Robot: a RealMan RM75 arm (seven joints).
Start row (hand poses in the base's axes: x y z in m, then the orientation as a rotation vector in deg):
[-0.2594, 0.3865, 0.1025, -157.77, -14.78, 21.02]
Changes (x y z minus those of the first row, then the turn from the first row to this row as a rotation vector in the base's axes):
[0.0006, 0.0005, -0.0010, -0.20, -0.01, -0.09]
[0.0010, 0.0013, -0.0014, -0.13, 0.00, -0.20]
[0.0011, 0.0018, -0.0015, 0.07, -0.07, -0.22]
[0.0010, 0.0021, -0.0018, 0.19, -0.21, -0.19]
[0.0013, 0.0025, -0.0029, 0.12, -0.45, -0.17]
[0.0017, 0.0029, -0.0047, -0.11, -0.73, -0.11]
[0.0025, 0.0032, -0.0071, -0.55, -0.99, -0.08]
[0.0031, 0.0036, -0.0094, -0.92, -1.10, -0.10]
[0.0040, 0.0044, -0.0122, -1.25, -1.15, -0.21]
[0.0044, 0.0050, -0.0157, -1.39, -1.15, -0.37]
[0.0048, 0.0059, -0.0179, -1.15, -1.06, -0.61]
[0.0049, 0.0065, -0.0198, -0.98, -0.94, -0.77]
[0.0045, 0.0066, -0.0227, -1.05, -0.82, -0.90]
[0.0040, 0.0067, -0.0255, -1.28, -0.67, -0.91]
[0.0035, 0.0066, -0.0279, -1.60, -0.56, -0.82]
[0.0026, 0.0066, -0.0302, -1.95, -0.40, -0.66]
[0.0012, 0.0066, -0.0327, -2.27, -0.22, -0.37]
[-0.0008, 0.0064, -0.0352, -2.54, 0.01, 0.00]
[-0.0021, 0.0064, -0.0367, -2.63, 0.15, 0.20]
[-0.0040, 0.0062, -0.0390, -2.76, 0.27, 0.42]
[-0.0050, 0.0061, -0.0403, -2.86, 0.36, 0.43]
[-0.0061, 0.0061, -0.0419, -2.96, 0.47, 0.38]
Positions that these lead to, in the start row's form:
[-0.2588, 0.3870, 0.1015, -157.97, -14.63, 21.03]
[-0.2584, 0.3878, 0.1011, -157.90, -14.49, 21.00]
[-0.2583, 0.3883, 0.1010, -157.73, -14.50, 20.85]
[-0.2584, 0.3886, 0.1007, -157.64, -14.59, 20.64]
[-0.2581, 0.3890, 0.0996, -157.77, -14.67, 20.33]
[-0.2577, 0.3894, 0.0978, -158.06, -14.80, 20.02]
[-0.2569, 0.3897, 0.0954, -158.56, -14.86, 19.77]
[-0.2563, 0.3901, 0.0931, -158.95, -14.81, 19.69]
[-0.2554, 0.3909, 0.0903, -159.29, -14.64, 19.67]
[-0.2550, 0.3915, 0.0868, -159.43, -14.40, 19.65]
[-0.2546, 0.3924, 0.0846, -159.18, -14.07, 19.66]
[-0.2545, 0.3930, 0.0827, -158.98, -13.83, 19.75]
[-0.2549, 0.3931, 0.0798, -159.03, -13.61, 19.89]
[-0.2554, 0.3932, 0.0770, -159.22, -13.53, 20.15]
[-0.2559, 0.3931, 0.0746, -159.50, -13.59, 20.40]
[-0.2568, 0.3931, 0.0723, -159.80, -13.73, 20.74]
[-0.2582, 0.3931, 0.0698, -160.06, -14.05, 21.13]
[-0.2602, 0.3929, 0.0673, -160.26, -14.48, 21.61]
[-0.2615, 0.3929, 0.0658, -160.30, -14.71, 21.88]
[-0.2634, 0.3927, 0.0635, -160.39, -14.98, 22.13]
[-0.2644, 0.3926, 0.0622, -160.47, -14.95, 22.28]
[-0.2655, 0.3926, 0.0606, -160.54, -14.84, 22.45]

